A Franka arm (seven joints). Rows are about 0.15 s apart.
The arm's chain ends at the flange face. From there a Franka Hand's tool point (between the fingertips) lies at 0.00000 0.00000 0.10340 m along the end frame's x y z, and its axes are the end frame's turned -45 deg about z.
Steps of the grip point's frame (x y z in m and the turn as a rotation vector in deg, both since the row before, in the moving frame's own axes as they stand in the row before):
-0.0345, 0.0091, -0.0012, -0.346, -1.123, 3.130
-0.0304, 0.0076, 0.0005, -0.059, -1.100, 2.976
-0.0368, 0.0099, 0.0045, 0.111, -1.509, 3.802
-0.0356, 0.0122, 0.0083, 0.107, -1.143, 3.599
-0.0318, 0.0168, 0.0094, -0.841, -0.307, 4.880
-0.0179, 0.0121, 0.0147, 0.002, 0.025, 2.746
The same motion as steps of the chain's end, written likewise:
-0.0169, 0.0290, -0.0012, -1.039, -0.549, 3.130
-0.0148, 0.0254, 0.0005, -0.820, -0.736, 2.976
-0.0169, 0.0313, 0.0045, -0.989, -1.146, 3.802
-0.0149, 0.0325, 0.0083, -0.733, -0.884, 3.599
-0.0112, 0.0329, 0.0094, -0.812, 0.378, 4.880
-0.0041, 0.0212, 0.0147, 0.019, 0.016, 2.746

